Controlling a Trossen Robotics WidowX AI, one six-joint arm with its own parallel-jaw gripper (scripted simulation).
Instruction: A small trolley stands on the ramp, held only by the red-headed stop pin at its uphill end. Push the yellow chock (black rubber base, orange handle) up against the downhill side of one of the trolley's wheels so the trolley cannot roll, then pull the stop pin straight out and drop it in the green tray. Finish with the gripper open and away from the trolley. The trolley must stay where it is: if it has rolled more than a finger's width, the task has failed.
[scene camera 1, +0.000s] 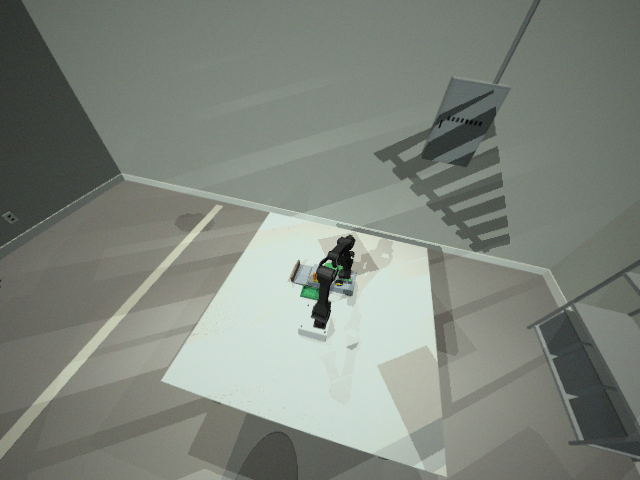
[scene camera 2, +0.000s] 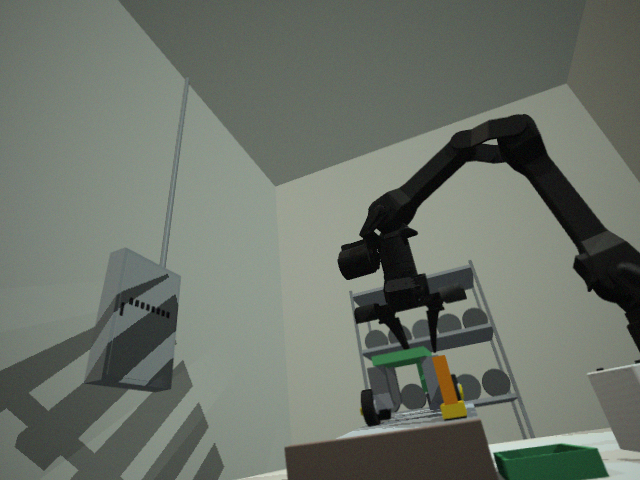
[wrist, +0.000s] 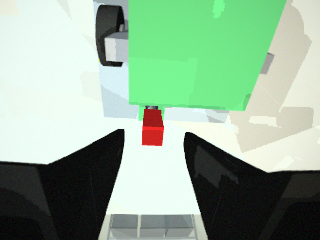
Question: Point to a red-headed stop pin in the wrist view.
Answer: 153, 128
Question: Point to my gripper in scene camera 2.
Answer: At 422, 355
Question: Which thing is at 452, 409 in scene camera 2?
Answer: A yellow chock.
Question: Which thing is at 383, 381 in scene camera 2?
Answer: A green-topped trolley.
